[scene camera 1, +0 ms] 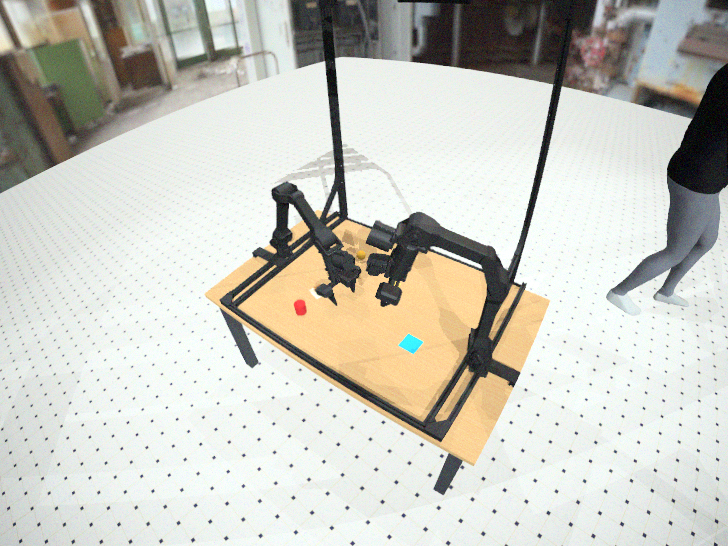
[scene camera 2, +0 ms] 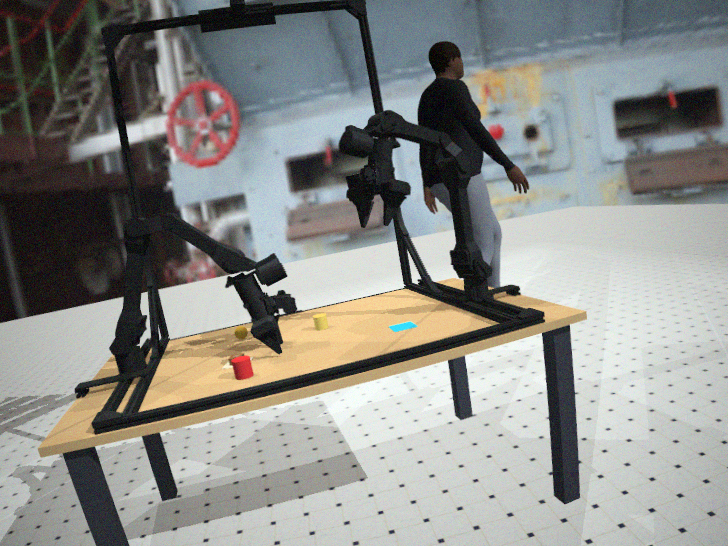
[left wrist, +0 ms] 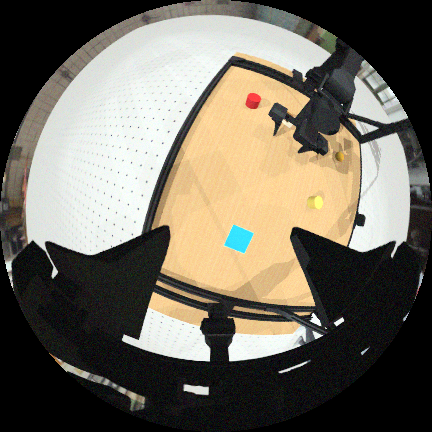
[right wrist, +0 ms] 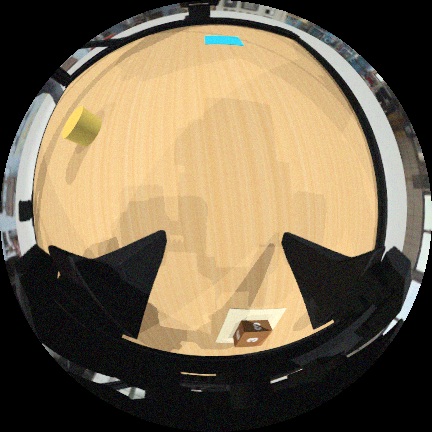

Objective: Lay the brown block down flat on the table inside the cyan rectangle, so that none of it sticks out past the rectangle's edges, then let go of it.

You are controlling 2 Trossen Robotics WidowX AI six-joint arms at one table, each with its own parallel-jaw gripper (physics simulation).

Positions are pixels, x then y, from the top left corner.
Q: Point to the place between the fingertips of my left gripper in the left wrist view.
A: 233, 232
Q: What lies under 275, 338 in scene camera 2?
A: My right gripper.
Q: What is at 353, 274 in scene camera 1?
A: My right gripper.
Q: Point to a yellow cylinder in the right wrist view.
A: At 82, 126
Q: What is my left gripper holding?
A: Nothing.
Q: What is my right gripper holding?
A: Nothing.
